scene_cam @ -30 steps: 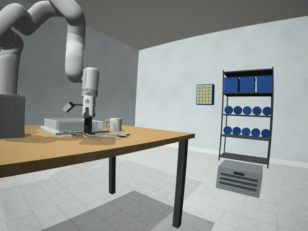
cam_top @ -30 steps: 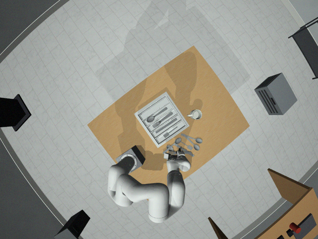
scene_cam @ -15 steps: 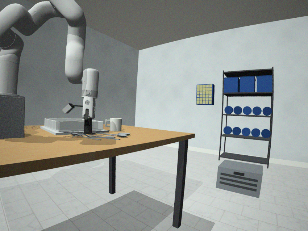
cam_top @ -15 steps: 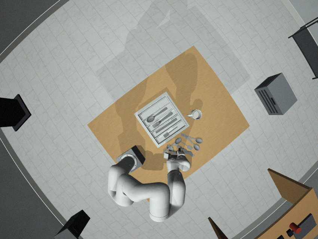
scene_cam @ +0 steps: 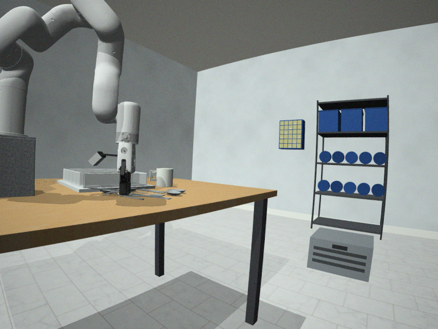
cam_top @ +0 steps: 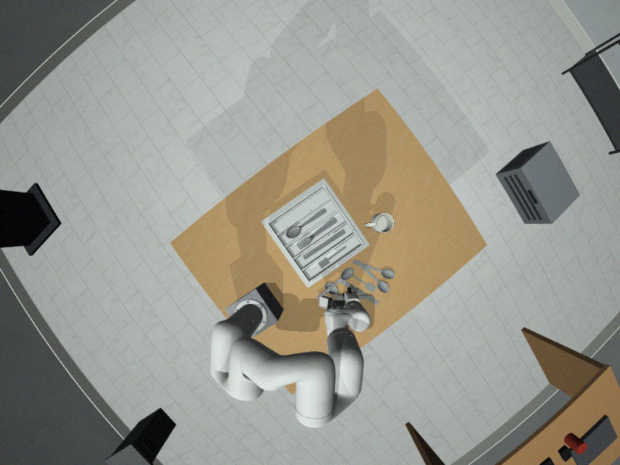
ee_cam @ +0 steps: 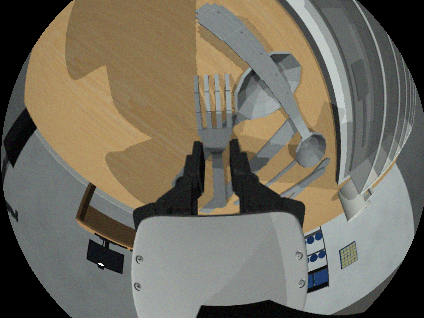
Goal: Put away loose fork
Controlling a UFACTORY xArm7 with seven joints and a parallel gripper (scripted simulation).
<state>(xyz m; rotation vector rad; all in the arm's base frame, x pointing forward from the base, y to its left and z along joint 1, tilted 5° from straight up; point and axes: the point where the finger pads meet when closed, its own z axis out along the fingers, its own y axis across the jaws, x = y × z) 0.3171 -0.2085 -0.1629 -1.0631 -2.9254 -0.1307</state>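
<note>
My hand is 31 cm to the right of the tray, 7 cm short of it and 2 cm below it. Round my hand: white mug: 32 cm ahead, 17 cm to the left, 1 cm above.
</note>
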